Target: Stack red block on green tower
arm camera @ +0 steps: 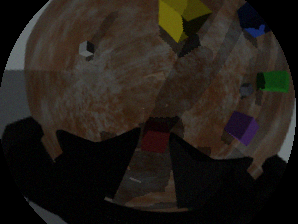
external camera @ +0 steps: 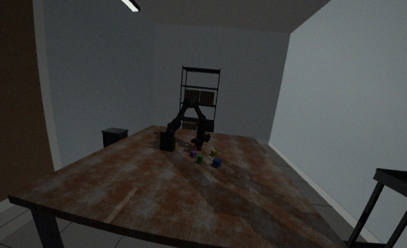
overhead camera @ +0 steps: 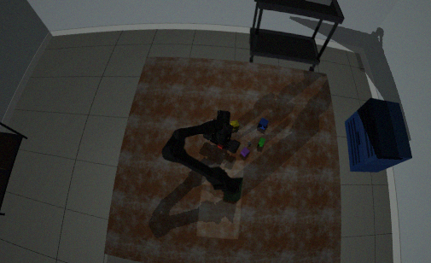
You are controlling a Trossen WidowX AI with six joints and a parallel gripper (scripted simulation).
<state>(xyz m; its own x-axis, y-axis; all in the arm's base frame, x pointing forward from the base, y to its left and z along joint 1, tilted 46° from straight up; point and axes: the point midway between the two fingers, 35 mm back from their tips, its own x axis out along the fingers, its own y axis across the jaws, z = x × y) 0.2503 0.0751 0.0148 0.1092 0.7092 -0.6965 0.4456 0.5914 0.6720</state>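
Right now the purple block is 130 mm to the right of my gripper tip, 40 mm behind it and 10 mm above it. From my gripper tip the other things lie so: white speck: 140 mm ahead, 50 mm to the left; red block: right at my gripper tip; yellow block: 120 mm ahead, 70 mm to the right, 10 mm above.
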